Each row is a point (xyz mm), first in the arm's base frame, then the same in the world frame.
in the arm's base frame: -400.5 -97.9 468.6
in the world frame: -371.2 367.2 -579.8
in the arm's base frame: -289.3 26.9 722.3
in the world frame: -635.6 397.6 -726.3
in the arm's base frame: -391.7 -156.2 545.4
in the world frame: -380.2 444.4 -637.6
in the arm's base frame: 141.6 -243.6 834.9
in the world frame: -516.2 397.2 -1233.5
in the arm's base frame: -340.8 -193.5 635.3
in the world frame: -413.9 495.7 -728.7
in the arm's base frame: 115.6 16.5 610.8
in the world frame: -556.4 120.8 -1032.2
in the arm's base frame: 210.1 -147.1 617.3
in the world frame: -441.0 168.8 -1174.0
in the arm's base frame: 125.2 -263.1 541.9
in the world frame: -303.7 232.0 -1114.8
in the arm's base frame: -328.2 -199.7 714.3
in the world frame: -462.8 542.5 -771.8
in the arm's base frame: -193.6 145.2 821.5
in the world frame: -790.7 342.4 -803.0
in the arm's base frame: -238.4 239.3 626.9
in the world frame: -728.3 189.4 -656.7
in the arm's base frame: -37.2 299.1 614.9
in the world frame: -766.1 42.0 -801.9
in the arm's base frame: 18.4 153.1 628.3
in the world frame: -668.0 104.8 -906.9
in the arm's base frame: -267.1 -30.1 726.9
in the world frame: -596.9 421.5 -767.5
